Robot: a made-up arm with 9 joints. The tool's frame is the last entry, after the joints. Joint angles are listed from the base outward.
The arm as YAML. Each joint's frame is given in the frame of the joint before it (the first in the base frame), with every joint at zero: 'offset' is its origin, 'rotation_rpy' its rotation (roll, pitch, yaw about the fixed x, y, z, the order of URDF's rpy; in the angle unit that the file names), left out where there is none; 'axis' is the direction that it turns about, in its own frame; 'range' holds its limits. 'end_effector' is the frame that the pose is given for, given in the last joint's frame.
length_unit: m
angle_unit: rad
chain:
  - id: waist
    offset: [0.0, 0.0, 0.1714]
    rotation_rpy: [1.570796, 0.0, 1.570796]
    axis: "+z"
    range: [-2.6, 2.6]
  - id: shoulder
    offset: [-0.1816, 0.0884, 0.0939]
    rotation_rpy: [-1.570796, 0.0, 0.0]
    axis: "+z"
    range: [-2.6, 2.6]
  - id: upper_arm
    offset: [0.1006, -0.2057, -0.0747]
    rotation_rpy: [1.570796, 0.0, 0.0]
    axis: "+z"
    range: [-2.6, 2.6]
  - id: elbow
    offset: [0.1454, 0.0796, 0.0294]
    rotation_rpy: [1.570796, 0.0, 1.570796]
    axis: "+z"
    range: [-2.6, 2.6]
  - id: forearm
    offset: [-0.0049, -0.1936, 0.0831]
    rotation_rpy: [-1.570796, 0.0, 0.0]
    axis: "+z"
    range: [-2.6, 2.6]
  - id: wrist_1
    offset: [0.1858, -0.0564, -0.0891]
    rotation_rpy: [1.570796, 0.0, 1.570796]
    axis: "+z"
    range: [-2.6, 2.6]
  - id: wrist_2
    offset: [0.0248, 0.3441, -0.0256]
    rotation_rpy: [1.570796, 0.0, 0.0]
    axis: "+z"
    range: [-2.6, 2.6]
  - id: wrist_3
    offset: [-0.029, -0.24, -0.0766]
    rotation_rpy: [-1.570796, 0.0, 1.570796]
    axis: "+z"
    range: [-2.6, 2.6]
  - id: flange
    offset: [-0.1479, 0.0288, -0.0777]
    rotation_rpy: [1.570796, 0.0, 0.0]
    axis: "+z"
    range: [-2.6, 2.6]
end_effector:
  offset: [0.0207, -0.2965, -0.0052]
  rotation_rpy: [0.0, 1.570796, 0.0]
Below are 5 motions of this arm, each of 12 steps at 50 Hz.
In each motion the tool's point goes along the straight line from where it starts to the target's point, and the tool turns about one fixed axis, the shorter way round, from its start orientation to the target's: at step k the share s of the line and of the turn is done. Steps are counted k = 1, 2, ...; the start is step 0. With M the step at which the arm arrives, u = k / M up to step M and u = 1 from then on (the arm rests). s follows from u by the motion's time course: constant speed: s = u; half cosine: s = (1 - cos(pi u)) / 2; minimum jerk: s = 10 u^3 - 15 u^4 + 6 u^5.
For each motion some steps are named. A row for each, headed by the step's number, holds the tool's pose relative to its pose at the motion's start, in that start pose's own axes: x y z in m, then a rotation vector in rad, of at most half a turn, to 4 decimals.
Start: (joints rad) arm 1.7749 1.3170 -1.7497 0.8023 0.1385 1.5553 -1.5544 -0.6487 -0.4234
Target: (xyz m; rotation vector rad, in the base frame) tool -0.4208 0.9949 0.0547 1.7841 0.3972 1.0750
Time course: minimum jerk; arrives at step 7
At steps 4, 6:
4: -0.0103 0.0287 -0.0076 0.0067 0.0469 -0.0213
6: -0.0159 0.0444 -0.0117 0.0104 0.0724 -0.0330

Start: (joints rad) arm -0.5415 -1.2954 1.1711 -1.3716 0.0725 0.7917 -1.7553 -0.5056 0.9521
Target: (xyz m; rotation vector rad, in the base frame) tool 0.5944 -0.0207 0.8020 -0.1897 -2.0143 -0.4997
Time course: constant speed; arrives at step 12
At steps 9, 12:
9: -0.0597 -0.0802 -0.0326 -0.2751 0.1432 0.0226
12: -0.0796 -0.1070 -0.0434 -0.3668 0.1910 0.0301

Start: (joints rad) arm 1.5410 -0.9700 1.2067 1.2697 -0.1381 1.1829 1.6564 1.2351 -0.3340
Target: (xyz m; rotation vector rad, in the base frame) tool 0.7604 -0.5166 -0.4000 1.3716 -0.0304 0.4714
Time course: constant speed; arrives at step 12
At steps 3, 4, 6, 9, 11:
3: 0.0303 0.0258 0.0230 -0.0402 -0.0197 0.0317
4: 0.0404 0.0344 0.0307 -0.0536 -0.0263 0.0423
6: 0.0607 0.0516 0.0460 -0.0804 -0.0394 0.0635
9: 0.0910 0.0773 0.0691 -0.1206 -0.0591 0.0952
11: 0.1112 0.0945 0.0844 -0.1474 -0.0723 0.1163

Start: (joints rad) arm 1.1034 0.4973 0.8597 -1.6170 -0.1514 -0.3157 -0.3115 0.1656 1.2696
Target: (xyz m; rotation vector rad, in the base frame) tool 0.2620 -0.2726 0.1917 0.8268 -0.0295 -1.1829
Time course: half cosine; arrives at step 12
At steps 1, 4, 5, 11, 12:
1: 0.0001 0.0006 0.0010 -0.0050 -0.0030 0.0001
4: 0.0017 0.0083 0.0147 -0.0738 -0.0435 0.0016
5: 0.0025 0.0123 0.0219 -0.1094 -0.0645 0.0024
11: 0.0066 0.0327 0.0580 -0.2901 -0.1712 0.0064
12: 0.0068 0.0333 0.0590 -0.2951 -0.1741 0.0066

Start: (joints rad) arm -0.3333 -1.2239 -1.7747 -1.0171 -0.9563 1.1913 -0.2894 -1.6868 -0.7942
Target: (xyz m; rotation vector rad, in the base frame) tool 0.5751 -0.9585 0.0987 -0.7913 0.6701 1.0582
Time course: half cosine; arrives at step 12
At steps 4, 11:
4: 0.0079 -0.0200 0.0742 -0.1212 -0.0577 -0.0110
11: 0.0309 -0.0785 0.2918 -0.4764 -0.2270 -0.0431

